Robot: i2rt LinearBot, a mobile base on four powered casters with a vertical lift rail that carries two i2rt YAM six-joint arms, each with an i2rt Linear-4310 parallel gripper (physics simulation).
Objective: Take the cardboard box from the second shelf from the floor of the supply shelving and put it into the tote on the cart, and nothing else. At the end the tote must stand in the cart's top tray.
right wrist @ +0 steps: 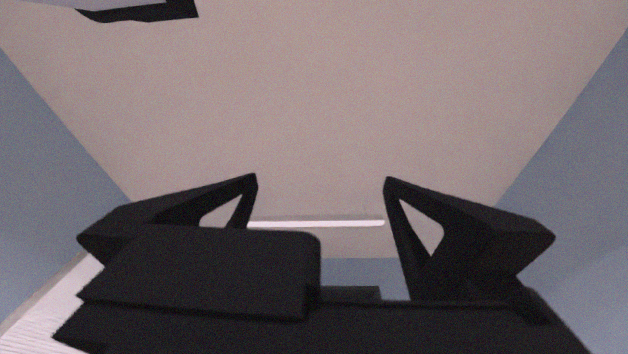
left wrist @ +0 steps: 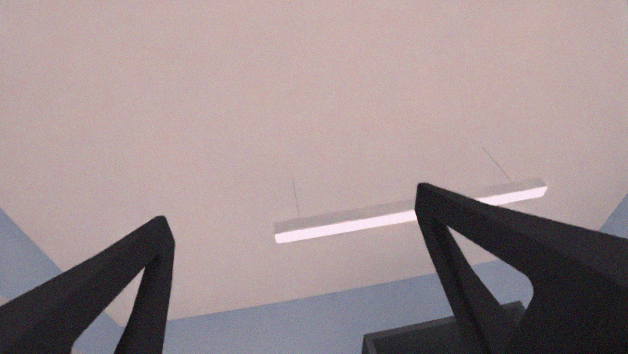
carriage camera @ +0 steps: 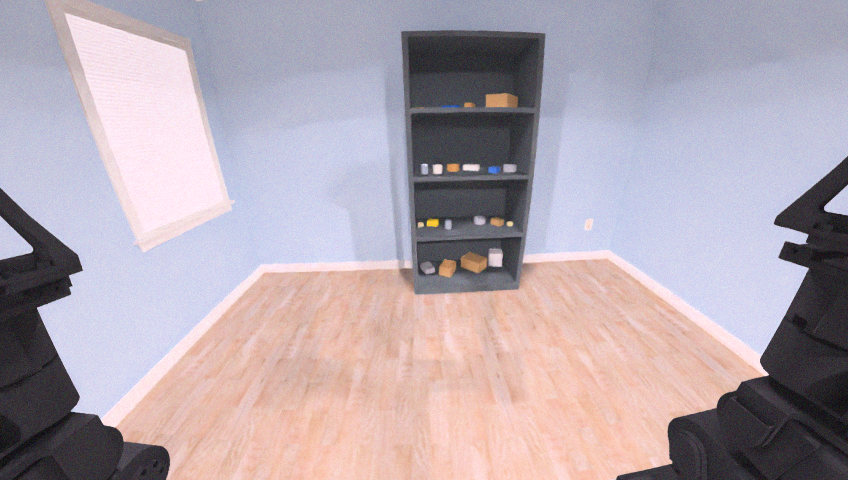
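Observation:
The dark grey supply shelving stands against the far wall in the carriage view. On its second shelf from the floor, a small brown cardboard box lies toward the right, between a pale lilac item and a small pale yellow one. The cart and the tote do not show in any view. My left gripper is open and empty, pointing up toward the ceiling. My right gripper is open and empty, also raised toward the ceiling. Both are far from the shelving.
The bottom shelf bears two brown boxes, a grey item and a white box. Upper shelves hold small items and a larger brown box. Wood floor lies before the shelving. A window is on the left wall.

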